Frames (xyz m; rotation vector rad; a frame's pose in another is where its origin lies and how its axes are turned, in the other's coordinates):
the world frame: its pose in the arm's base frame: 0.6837 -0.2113 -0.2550 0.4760 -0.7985 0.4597
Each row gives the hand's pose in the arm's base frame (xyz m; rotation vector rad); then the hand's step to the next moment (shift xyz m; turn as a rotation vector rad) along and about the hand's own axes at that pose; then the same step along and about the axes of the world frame.
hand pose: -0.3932 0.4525 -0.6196 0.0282 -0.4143 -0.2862
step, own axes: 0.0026 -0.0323 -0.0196 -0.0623 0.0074 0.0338
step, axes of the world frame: -0.0208 -0.0311 0.0055 -0.0298 0.0588 0.0271
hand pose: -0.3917 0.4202 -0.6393 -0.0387 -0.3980 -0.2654
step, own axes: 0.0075 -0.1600 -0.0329 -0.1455 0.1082 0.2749
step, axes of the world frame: -0.0699 -0.1213 0.0845 0.0604 0.2907 0.1425
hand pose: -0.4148 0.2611 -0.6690 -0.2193 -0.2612 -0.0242
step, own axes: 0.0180 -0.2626 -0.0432 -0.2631 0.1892 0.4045
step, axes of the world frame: -0.0313 -0.2162 0.1531 0.0524 0.4720 0.2076
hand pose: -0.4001 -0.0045 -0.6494 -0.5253 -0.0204 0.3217
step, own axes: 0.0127 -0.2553 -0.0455 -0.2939 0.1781 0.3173
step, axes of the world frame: 0.0753 -0.2130 0.1279 -0.0227 0.4171 0.2105
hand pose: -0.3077 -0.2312 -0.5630 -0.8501 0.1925 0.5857
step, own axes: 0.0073 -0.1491 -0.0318 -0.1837 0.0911 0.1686
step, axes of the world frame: 0.0917 -0.1122 0.0479 -0.0177 0.2256 0.1387
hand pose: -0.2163 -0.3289 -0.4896 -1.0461 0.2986 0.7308
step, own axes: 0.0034 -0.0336 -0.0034 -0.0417 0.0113 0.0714
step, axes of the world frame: 0.0279 -0.0190 0.0038 0.0202 0.0756 0.0291
